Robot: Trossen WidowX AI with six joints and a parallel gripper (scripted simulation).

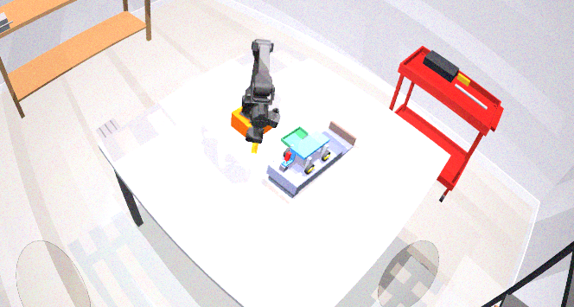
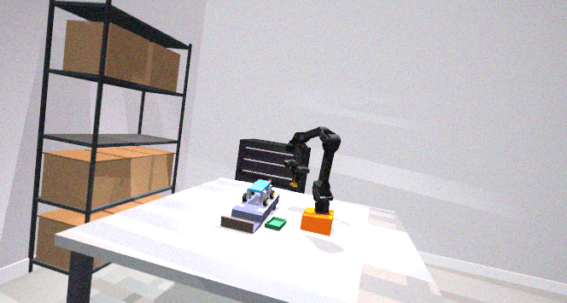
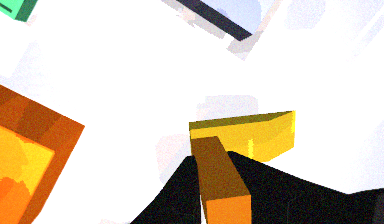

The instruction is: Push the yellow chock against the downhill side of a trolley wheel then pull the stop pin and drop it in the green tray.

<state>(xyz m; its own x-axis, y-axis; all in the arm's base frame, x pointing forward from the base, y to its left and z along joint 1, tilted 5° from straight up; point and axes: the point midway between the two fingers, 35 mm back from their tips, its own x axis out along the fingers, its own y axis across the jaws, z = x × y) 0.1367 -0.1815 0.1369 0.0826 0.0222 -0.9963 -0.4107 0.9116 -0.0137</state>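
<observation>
The yellow chock lies 2 cm to the right of my gripper tip, 1 cm below it and 1 cm ahead of it. Round my gripper tip: red-headed stop pin (14 cm ahead, 4 cm below); green tray (23 cm to the left, 18 cm below, 7 cm ahead); trolley (18 cm ahead, 11 cm to the left, 6 cm below).
</observation>
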